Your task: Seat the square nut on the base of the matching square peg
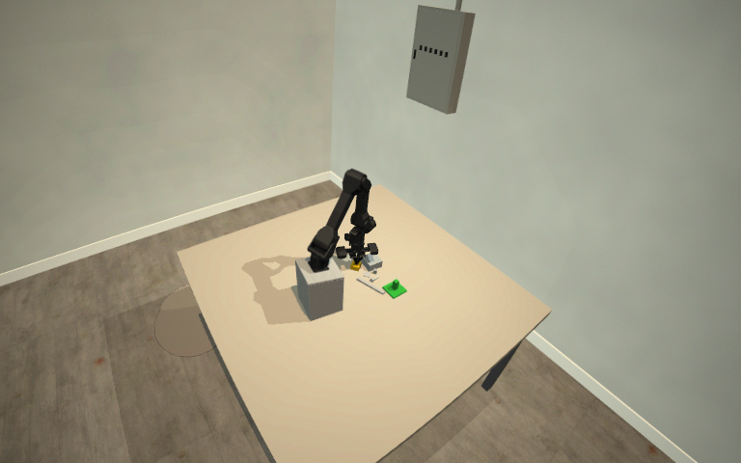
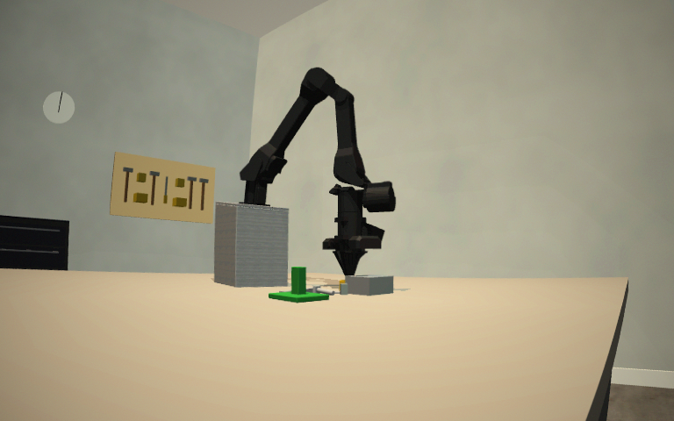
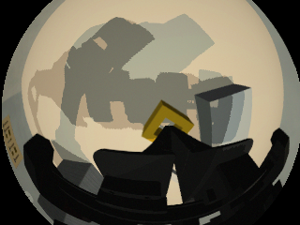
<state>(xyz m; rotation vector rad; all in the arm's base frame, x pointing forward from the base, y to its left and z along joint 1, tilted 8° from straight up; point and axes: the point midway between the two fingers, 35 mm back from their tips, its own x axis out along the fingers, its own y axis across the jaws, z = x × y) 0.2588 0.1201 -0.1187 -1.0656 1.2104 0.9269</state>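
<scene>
My hand is 8 cm short of the grey block, 1 cm to the left of it and 4 cm above it. Round my hand: grey bolt-like piece 3 cm ahead, 11 cm to the right, 5 cm below; thin pale tool-like piece 14 cm to the right, 5 cm below.
</scene>
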